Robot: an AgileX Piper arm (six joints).
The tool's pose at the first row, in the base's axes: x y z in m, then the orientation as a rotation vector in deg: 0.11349, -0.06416, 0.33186, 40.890, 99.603, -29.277
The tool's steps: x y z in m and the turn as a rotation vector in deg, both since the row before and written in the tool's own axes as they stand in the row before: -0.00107, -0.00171, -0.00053, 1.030, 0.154, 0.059; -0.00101, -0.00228, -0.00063, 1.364, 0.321, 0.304; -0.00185, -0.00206, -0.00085, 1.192, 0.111, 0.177; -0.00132, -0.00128, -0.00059, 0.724, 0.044, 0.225; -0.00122, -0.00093, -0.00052, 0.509, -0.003, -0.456; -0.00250, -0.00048, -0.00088, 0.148, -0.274, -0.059; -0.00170, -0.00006, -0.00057, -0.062, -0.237, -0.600; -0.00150, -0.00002, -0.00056, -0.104, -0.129, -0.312; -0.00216, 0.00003, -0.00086, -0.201, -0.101, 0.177; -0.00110, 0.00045, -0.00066, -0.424, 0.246, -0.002; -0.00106, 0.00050, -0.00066, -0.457, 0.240, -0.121; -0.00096, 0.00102, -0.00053, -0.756, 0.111, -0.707; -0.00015, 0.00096, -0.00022, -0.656, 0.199, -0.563; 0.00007, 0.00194, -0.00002, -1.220, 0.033, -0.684; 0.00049, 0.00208, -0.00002, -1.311, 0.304, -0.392
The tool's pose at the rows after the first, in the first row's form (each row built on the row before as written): 0.11213, -0.06526, 0.33300, 41.724, 99.568, -30.123; 0.11028, -0.06666, 0.33411, 43.062, 99.520, -31.057; 0.10857, -0.06790, 0.33609, 44.092, 99.352, -31.983; 0.10749, -0.06864, 0.33751, 44.805, 99.169, -32.473; 0.10669, -0.06916, 0.33882, 44.785, 99.301, -33.244; 0.10624, -0.06938, 0.34147, 44.727, 99.053, -33.500; 0.10615, -0.06937, 0.34326, 44.091, 99.134, -33.922; 0.10606, -0.06928, 0.34486, 43.707, 99.183, -34.077; 0.10595, -0.06906, 0.34717, 43.670, 99.043, -33.804; 0.10607, -0.06850, 0.34840, 43.472, 99.344, -33.350; 0.10622, -0.06790, 0.34960, 43.149, 99.700, -32.948; 0.10681, -0.06703, 0.35066, 42.076, 100.257, -32.708; 0.10739, -0.06624, 0.35085, 41.226, 100.807, -32.435; 0.10874, -0.06485, 0.35075, 39.813, 101.346, -31.770; 0.11006, -0.06325, 0.35023, 38.687, 102.013, -30.750
